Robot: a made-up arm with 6 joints.
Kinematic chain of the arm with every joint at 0, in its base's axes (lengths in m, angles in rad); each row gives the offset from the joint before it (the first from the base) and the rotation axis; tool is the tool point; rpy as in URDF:
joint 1: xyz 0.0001 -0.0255 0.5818 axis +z
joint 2: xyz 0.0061 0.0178 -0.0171 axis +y
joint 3: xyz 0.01 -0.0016 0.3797 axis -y
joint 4: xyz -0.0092 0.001 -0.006 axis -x
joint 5: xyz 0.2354 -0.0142 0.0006 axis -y
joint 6: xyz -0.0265 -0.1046 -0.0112 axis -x
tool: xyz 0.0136 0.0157 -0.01 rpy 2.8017 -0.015 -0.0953
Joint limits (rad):
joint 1: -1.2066..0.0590
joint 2: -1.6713..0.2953
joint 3: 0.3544..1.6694
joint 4: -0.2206..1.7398
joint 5: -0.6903..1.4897
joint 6: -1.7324..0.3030
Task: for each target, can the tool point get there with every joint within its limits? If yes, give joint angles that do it. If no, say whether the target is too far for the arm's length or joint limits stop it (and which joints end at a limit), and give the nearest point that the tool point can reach.
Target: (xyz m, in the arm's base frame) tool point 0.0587 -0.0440 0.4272
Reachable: no: joint limits stop it (at a limit: joint 2, joint 3, joint 4, joint 6) | nearest point 0.3326 -0.1305 0.8858 | short by 0.541 m
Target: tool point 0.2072 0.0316 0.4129
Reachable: no: joint limits stop it (at a limit: joint 1, joint 2, joint 3, joint 4, joint 6) | nearest point 0.3503 -0.0862 0.8829 | short by 0.505 m
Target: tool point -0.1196 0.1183 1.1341
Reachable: yes | joints -1.0169 -0.5749 0.6056 1.3281 0.8350 -0.3087
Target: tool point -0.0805 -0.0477 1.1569
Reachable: yes | joints -1.0831 -0.1358 1.2857 0.2975 0.1838 -0.7723
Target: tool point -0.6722 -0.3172 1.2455
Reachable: no: too far | nearest point -0.4396 -0.1386 1.0075 | short by 0.378 m
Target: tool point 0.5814 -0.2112 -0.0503
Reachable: no: too far | nearest point 0.3523 -0.1380 0.8828 | short by 0.964 m
